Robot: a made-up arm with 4 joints.
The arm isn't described. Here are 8 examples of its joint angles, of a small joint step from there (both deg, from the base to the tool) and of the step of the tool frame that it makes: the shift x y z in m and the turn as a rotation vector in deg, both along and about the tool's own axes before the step.
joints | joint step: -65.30 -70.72 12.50 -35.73 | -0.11 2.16 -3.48 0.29
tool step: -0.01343 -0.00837 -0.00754 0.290 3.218 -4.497
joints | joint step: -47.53 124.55 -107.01 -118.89 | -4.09 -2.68 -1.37 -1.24
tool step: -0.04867 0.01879 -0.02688 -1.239 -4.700 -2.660
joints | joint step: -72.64 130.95 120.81 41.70 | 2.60 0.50 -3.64 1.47
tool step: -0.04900 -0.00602 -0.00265 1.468 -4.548 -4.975
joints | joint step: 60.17 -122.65 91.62 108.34 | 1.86 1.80 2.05 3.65
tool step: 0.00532 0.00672 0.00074 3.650 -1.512 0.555
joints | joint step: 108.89 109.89 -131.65 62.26 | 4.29 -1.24 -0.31 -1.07
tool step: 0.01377 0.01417 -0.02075 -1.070 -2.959 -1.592
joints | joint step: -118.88 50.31 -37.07 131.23 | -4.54 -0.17 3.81 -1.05
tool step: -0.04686 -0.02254 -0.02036 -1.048 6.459 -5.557
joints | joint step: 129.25 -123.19 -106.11 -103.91 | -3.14 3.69 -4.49 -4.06
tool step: 0.03415 0.00476 0.00844 -4.057 4.847 1.384
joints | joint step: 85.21 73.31 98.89 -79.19 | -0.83 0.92 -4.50 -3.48
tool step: 0.00653 -0.00032 0.01078 -3.478 4.533 -0.724
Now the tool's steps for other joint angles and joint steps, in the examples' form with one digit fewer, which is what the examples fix.
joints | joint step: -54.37 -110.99 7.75 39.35 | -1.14 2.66 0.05 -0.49
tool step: -0.0061 -0.0084 0.0096 -0.49 -0.93 -1.14
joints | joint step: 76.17 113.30 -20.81 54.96 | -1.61 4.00 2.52 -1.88
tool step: 0.0024 0.0048 0.0040 -1.88 0.11 0.08
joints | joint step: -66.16 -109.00 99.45 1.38 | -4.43 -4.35 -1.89 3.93
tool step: 0.0252 0.0514 -0.0223 3.93 0.40 6.88
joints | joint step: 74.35 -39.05 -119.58 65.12 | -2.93 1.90 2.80 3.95
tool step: 0.0109 0.0081 -0.0386 3.95 3.53 1.49
